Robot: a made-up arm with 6 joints.
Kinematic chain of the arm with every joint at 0, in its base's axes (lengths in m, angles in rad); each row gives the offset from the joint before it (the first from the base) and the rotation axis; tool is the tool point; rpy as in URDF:
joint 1: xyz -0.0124 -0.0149 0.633 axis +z
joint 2: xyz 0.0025 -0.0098 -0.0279 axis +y
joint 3: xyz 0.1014 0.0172 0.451 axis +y
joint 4: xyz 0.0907 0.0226 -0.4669 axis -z
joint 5: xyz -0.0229 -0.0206 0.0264 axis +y
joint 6: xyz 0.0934 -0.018 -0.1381 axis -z
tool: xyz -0.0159 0.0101 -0.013 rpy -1.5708 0 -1.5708
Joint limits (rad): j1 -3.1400..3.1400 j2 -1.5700..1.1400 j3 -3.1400..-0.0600 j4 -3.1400..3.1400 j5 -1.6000..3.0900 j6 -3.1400..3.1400
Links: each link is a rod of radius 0.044 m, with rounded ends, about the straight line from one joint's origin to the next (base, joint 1, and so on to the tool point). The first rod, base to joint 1, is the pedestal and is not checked.
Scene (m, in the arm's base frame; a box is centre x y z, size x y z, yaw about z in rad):
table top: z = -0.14
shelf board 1: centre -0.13 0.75 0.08 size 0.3 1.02 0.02 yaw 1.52
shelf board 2: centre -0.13 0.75 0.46 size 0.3 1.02 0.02 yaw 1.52
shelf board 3: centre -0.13 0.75 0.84 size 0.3 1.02 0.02 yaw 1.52
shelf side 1: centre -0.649 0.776 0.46 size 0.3 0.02 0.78 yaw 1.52
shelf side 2: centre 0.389 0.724 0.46 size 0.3 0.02 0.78 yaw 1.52
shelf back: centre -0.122 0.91 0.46 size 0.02 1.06 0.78 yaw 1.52
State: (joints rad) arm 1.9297 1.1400 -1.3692 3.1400 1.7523 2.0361
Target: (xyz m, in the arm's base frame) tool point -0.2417 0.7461 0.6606
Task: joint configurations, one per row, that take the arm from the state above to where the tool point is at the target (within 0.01 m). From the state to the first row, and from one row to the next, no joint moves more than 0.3 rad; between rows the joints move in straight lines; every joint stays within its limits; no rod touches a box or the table.
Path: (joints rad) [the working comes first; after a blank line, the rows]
Joints at the target: 1.7894 0.5044 -0.9821 3.1400 1.9833 2.0076
Straight joint move there: touches shelf board 2.

1: 1.9908 1.0503 -1.1329 3.1011 1.7683 2.0328
2: 2.0519 0.9605 -0.8966 3.0621 1.7843 2.0294
3: 2.1130 0.8708 -0.6603 3.0232 1.8004 2.0261
4: 2.0412 0.6209 -0.5510 3.0396 1.9112 2.0136
5: 1.9694 0.3710 -0.4416 3.0559 2.0220 2.0012
6: 1.8976 0.1211 -0.3323 3.0723 2.1328 1.9887
7: 1.8615 0.2489 -0.5489 3.0949 2.0829 1.9950
8: 1.8255 0.3767 -0.7655 3.1174 2.0331 2.0013
9: 1.7894 0.5044 -0.9821 3.1400 1.9833 2.0076

